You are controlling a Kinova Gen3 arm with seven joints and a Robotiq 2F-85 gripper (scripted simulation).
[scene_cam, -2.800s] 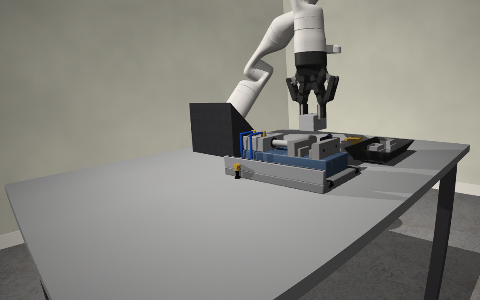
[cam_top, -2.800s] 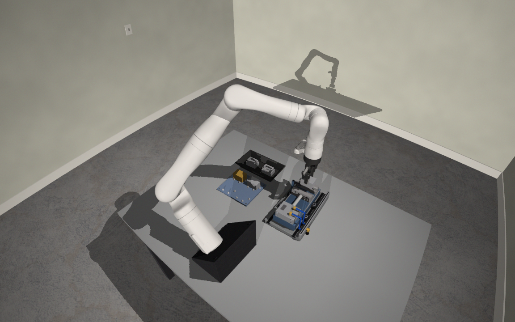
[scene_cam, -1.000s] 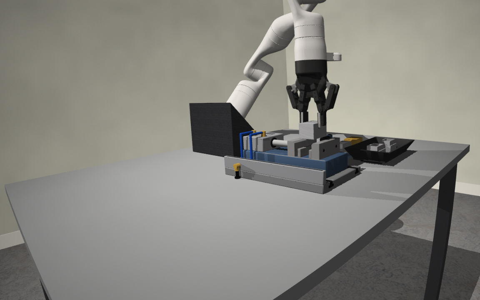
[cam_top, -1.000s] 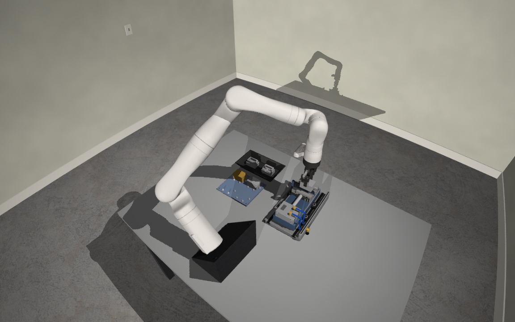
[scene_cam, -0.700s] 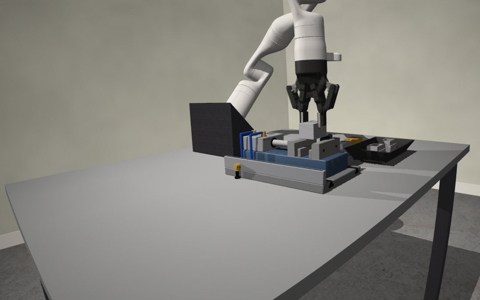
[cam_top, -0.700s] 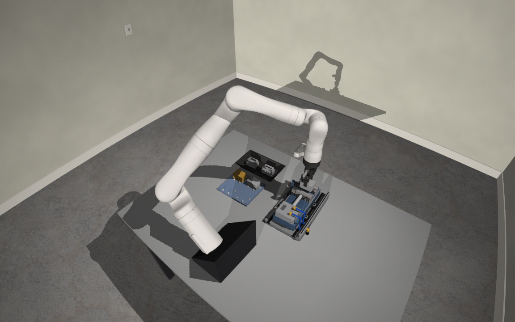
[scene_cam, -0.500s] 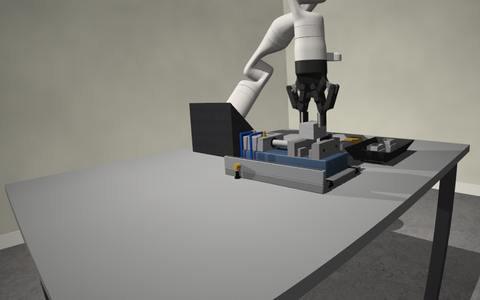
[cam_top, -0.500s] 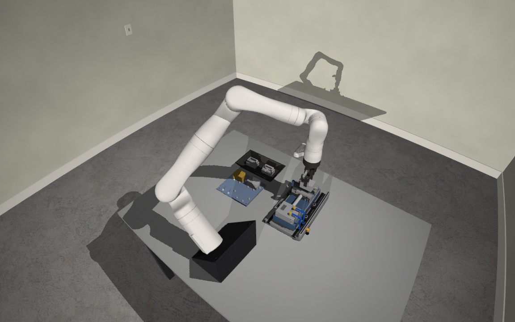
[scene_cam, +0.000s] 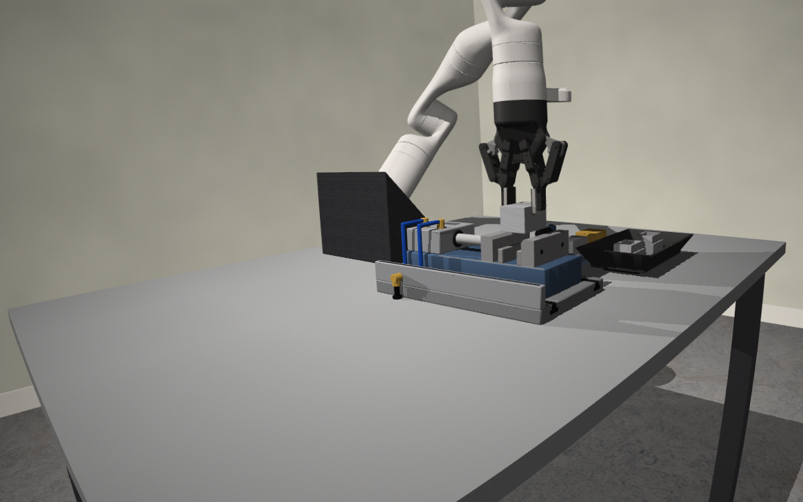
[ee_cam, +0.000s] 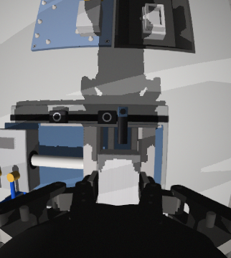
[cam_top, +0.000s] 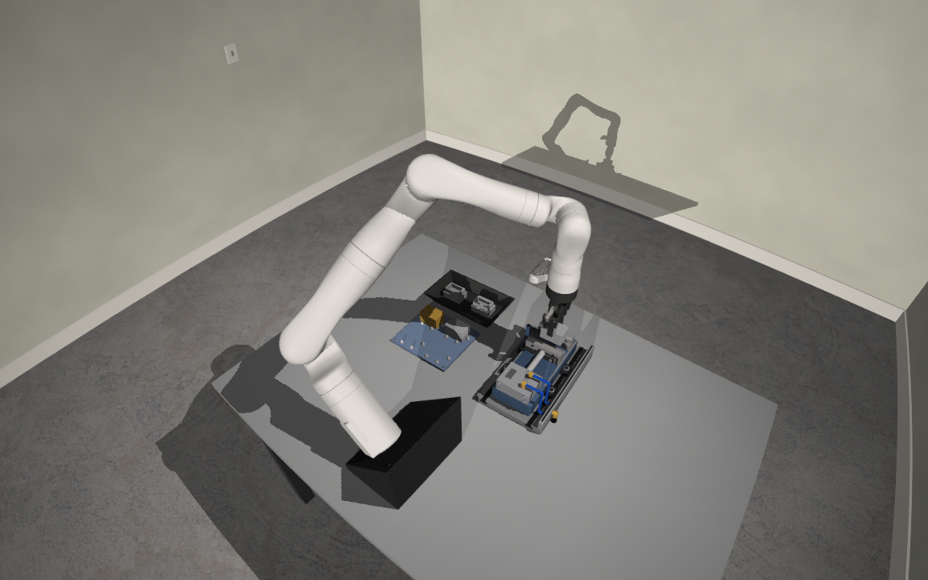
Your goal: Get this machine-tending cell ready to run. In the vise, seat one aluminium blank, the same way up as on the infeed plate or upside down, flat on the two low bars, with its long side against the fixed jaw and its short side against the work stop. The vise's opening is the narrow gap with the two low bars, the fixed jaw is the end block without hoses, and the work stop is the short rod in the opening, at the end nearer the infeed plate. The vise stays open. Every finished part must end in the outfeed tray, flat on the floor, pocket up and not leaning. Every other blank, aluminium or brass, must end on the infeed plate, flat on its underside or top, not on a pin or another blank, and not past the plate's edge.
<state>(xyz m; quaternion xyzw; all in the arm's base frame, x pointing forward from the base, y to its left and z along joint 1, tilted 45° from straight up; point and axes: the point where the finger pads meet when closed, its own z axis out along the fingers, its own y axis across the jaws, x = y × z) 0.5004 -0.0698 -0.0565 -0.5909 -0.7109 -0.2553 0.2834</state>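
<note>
The aluminium blank lies 2 cm below my hand. Round my hand: brass blank: 11 cm behind, 34 cm to the left, 12 cm below.
</note>
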